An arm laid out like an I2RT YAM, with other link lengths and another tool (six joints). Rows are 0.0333 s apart.
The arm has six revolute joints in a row. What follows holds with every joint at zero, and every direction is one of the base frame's. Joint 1 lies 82.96 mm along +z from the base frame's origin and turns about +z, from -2.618 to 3.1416 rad. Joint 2 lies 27.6 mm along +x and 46.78 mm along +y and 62.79 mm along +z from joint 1 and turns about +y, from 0 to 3.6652 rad. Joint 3 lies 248.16 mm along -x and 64.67 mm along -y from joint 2 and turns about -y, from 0 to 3.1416 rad. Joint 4 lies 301.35 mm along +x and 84.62 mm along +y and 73.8 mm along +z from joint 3 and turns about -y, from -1.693 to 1.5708 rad. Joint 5 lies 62.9 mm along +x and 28.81 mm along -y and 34.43 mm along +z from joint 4 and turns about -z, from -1.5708 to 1.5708 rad. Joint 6 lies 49.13 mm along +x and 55.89 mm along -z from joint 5 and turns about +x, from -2.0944 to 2.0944 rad. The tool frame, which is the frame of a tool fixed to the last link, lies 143 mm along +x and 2 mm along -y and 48 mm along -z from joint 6; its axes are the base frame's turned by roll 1.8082, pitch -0.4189 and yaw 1.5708 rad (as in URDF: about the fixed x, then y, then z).
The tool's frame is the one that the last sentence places.
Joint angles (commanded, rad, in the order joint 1, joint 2, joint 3, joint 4, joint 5, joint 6), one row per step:
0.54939 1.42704 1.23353 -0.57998 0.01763 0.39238
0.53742 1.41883 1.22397 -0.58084 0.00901 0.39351
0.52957 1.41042 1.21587 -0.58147 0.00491 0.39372
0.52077 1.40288 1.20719 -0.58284 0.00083 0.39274
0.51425 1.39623 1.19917 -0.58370 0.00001 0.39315
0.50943 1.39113 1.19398 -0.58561 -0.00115 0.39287
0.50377 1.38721 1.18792 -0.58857 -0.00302 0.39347
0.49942 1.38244 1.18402 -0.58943 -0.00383 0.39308
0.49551 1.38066 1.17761 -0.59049 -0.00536 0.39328
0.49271 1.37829 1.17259 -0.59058 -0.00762 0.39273
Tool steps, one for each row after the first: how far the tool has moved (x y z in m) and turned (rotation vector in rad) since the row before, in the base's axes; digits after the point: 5 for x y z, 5 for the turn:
0.00015 -0.00402 -0.00092 0.00472 0.00541 -0.00660
-0.00019 -0.00315 -0.00023 0.00244 0.00181 -0.00507
-0.00018 -0.00364 -0.00096 0.00061 0.00326 -0.00520
-0.00023 -0.00315 -0.00099 -0.00035 0.00237 -0.00623
-0.00036 -0.00233 -0.00051 -0.00044 0.00205 -0.00380
-0.00059 -0.00264 -0.00149 -0.00095 0.00531 -0.00476
-0.00001 -0.00195 0.00006 0.00027 0.00013 -0.00350
-0.00065 -0.00189 -0.00225 -0.00164 0.00559 -0.00298
-0.00056 -0.00118 -0.00127 -0.00022 0.00299 -0.00082

